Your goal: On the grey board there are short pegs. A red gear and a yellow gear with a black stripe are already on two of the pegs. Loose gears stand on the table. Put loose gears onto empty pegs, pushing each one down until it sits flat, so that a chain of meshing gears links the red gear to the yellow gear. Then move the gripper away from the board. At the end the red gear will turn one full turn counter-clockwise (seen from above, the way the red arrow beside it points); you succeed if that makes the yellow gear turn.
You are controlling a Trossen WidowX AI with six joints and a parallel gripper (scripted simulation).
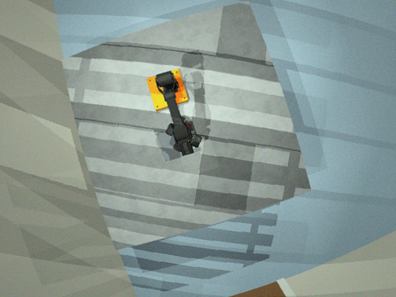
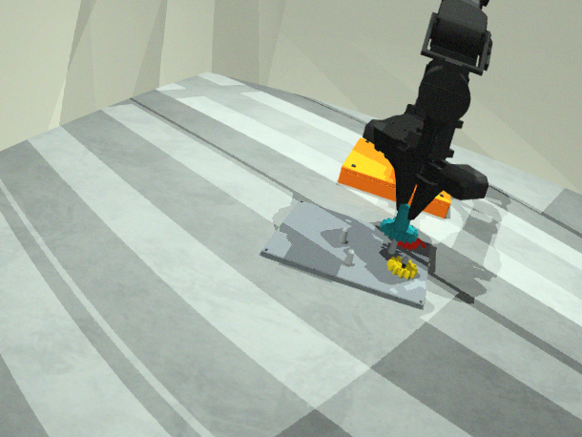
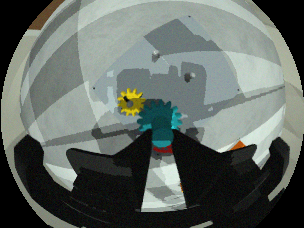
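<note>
My gripper tip is 5 cm above the red gear, 4 cm past it and 1 cm to the right of it. Also, from my gripper tip: teal gear (1 cm below); red arrow (6 cm below, 6 cm behind, 3 cm to the left); yellow gear (5 cm below, 4 cm ahead, 2 cm to the left).
</note>
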